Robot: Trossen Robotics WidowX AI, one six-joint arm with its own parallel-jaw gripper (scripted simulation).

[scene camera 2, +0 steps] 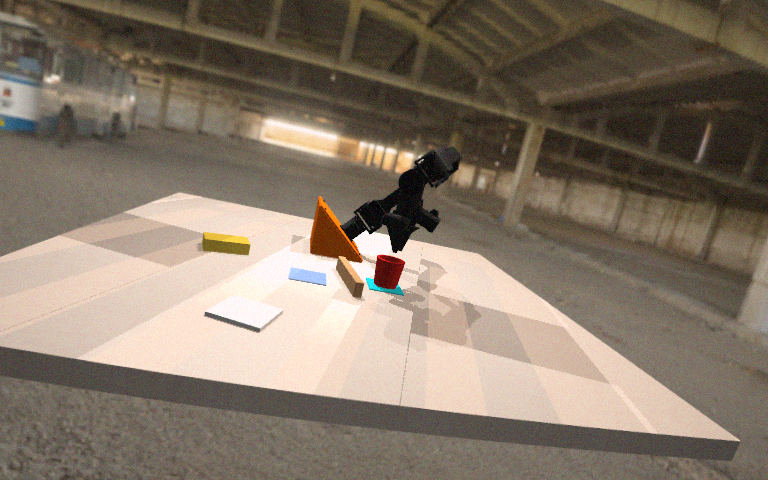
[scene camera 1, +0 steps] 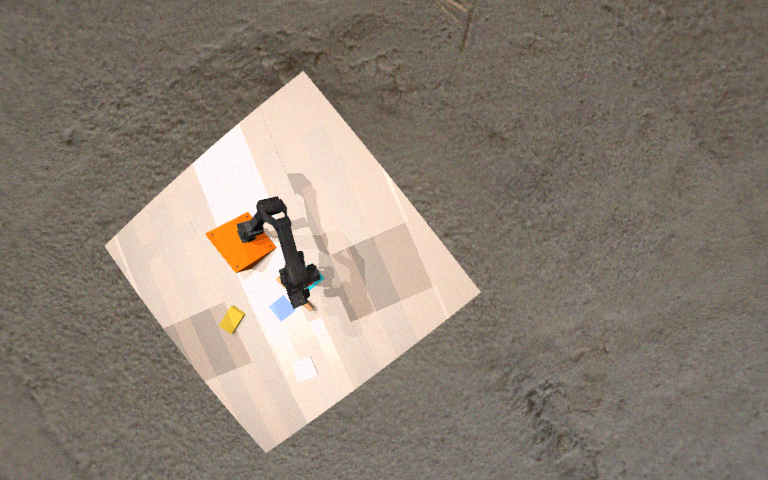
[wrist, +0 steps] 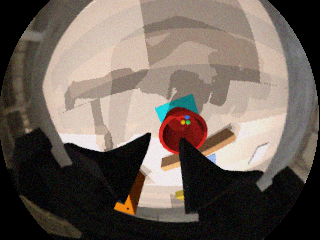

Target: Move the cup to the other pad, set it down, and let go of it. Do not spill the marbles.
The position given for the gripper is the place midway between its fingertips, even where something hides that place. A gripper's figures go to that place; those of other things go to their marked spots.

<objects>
The gripper (scene camera 2: 397, 251): 1.12 m from the lens. A red cup (scene camera 2: 388, 270) is 1.07 m from the lens.
</objects>
